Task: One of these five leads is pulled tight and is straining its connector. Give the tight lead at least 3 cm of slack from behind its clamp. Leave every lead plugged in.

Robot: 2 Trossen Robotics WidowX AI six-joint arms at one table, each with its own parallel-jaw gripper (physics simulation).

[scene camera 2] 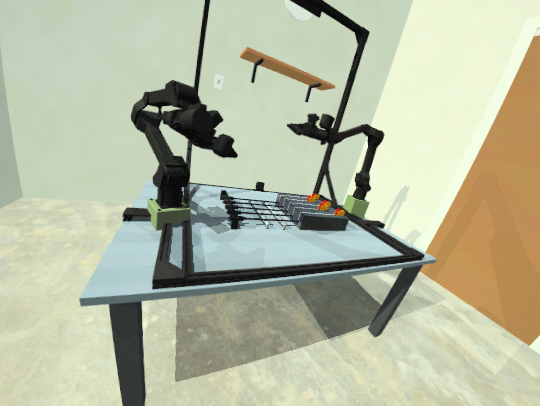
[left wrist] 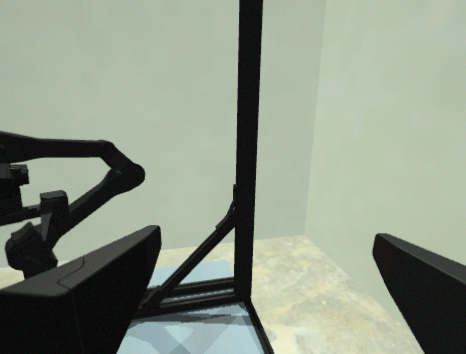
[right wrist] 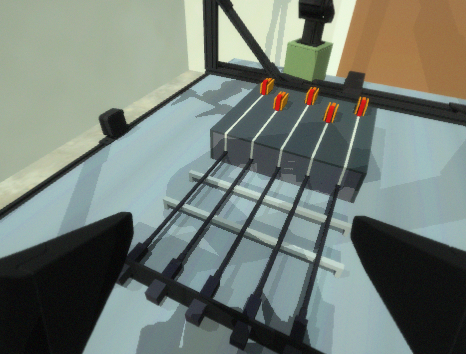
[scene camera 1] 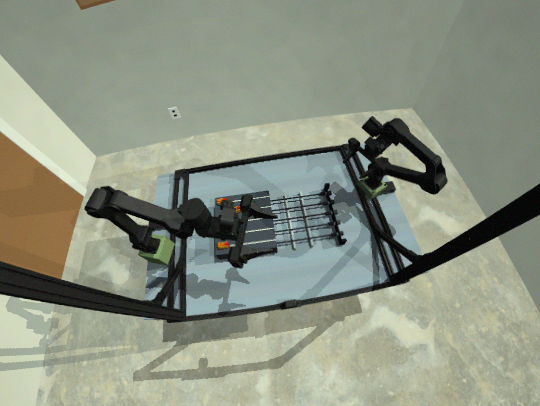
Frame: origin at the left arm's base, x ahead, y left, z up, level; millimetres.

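Where they show: left gripper, between the fingertips: point(scene camera 2: 288, 124) point(left wrist: 265, 239) point(scene camera 1: 275, 233); right gripper, between the fingertips: point(scene camera 2: 228, 153) point(left wrist: 7, 253) point(right wrist: 244, 224) point(scene camera 1: 351, 170); left arm's base, origin of its link: point(scene camera 2: 358, 198) point(right wrist: 310, 42) point(scene camera 1: 151, 245); right arm's base, origin of its link: point(scene camera 2: 168, 203) point(scene camera 1: 373, 182).
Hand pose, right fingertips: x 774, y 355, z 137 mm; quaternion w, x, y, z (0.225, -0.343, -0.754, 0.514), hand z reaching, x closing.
Note:
Things, the pixels of their top centre, and the offset from my right fingertips. "spot": a spot on its surface instead.
- leftmost, a spot on its surface: point(right wrist: 184, 202) spot: dx -128, dy -203, dz -222 mm
- rightmost, a spot on its surface: point(right wrist: 320, 245) spot: dx -194, dy -8, dz -219 mm
- black rail, a spot on its surface: point(right wrist: 180, 290) spot: dx -27, dy -96, dz -212 mm
- dark block, a spot on its surface: point(right wrist: 300, 145) spot: dx -330, dy -125, dz -180 mm
- small black box, a spot on its surface: point(right wrist: 113, 122) point(scene camera 2: 259, 184) spot: dx -176, dy -468, dz -206 mm
Five dark leads, including the leftmost point(right wrist: 185, 202) and the rightmost point(right wrist: 320, 245) in the right wrist view, run from connectors on a black rail point(right wrist: 180, 290) over two pale bars to a dark block point(right wrist: 300, 145) point(scene camera 1: 255, 197) point(scene camera 2: 322, 222). White lines continue over the block to red-orange clamps, such as the middle one point(right wrist: 311, 96). The rightmost lead looks slightly bent; I cannot tell which lead is tight. My right gripper point(right wrist: 244, 224) point(scene camera 2: 234, 154) is open and empty, high above the rail side. My left gripper point(scene camera 1: 275, 235) point(left wrist: 265, 239) point(scene camera 2: 290, 126) is open and empty, high above the block.
The pale bars point(right wrist: 245, 194) point(right wrist: 225, 225) cross under the leads. A black frame surrounds the work area, with an upright post point(left wrist: 247, 150) and a diagonal brace point(left wrist: 200, 250). A small black box point(right wrist: 113, 122) point(scene camera 2: 260, 186) stands at the frame's edge.

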